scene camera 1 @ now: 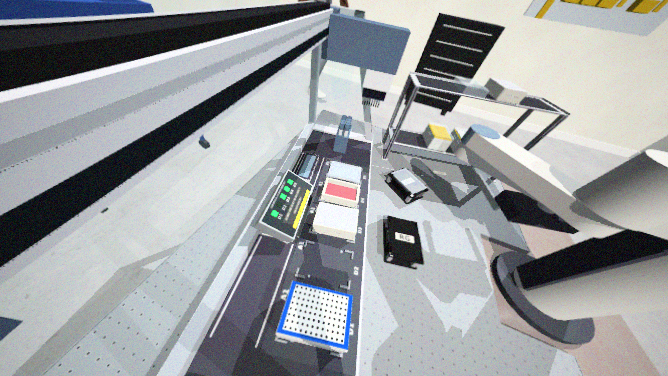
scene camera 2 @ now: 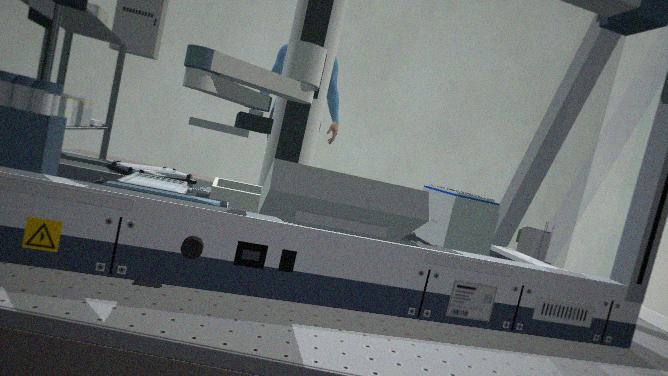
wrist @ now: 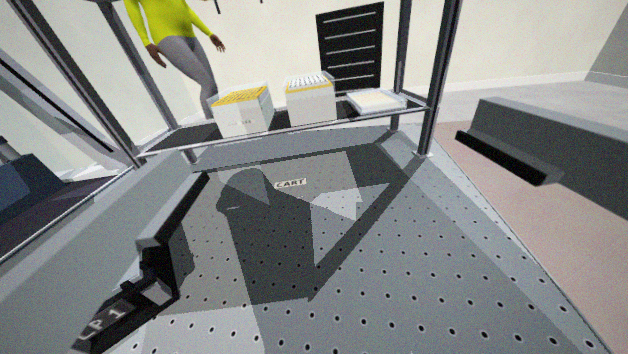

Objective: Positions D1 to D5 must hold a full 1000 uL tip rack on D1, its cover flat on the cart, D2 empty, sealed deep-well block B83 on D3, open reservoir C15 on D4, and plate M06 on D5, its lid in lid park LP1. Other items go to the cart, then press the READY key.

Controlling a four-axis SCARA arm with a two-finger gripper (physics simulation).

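Places are measured from the arm's base along level axes (x left, y back, z up), in metres.
Where they show: gripper, fingertip midpoint: [wrist: 329, 140]; arm's base, link origin: [scene camera 1: 534, 291].
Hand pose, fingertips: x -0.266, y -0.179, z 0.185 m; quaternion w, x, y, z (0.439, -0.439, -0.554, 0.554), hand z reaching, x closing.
Observation:
Things, the pixels of their centre, and the offset from my fingertips. "spot": a spot on its surface instead.
- pale block, body centre: [scene camera 1: 336, 220] dx +0.361, dy -0.487, dz -0.092 m
- open reservoir with red liquid, body centre: [scene camera 2: 238, 196] [scene camera 1: 341, 192] dx +0.240, dy -0.512, dz -0.100 m
- light plate, body centre: [scene camera 1: 345, 171] dx +0.118, dy -0.534, dz -0.109 m
- clear lid, body centre: [scene camera 1: 408, 180] dx +0.025, dy -0.277, dz -0.119 m
- lid park LP1, surface spot: [wrist: 107, 320] spot: dx +0.069, dy -0.218, dz -0.136 m
- control panel, surface spot: [scene camera 1: 287, 202] spot: dx +0.399, dy -0.630, dz -0.044 m
- flat plate, body centre: [wrist: 372, 97] dx -0.330, dy +0.056, dz -0.060 m
- pale box, body centre: [scene camera 1: 503, 90] dx -0.301, dy -0.071, dz +0.198 m
A blue-rimmed tip rack [scene camera 1: 317, 312] [scene camera 2: 462, 196] stands on D1; I cannot tell whether every position holds a tip. D2 [scene camera 1: 326, 262] is bare. A pale block [scene camera 1: 336, 219] sits on D3, an open reservoir with red liquid [scene camera 1: 341, 192] [scene camera 2: 237, 190] on D4, and a light plate [scene camera 1: 345, 172] on D5. A clear lid [scene camera 1: 407, 181] lies on lid park LP1 [wrist: 107, 320], partly hidden in the wrist view. The control panel [scene camera 1: 287, 202] shows several green squares and a yellow bar. My gripper [wrist: 329, 140] is open and empty, high above the bench near the cart [scene camera 1: 411, 90] [wrist: 440, 75].
The cart's lower shelf holds two yellow-rimmed tip racks [wrist: 242, 112] [wrist: 310, 102] and a flat plate [wrist: 377, 101]; a pale box [scene camera 1: 506, 90] stands on its top. A black RG stand [scene camera 1: 404, 240] sits beside the deck. A person [wrist: 172, 22] stands behind the cart.

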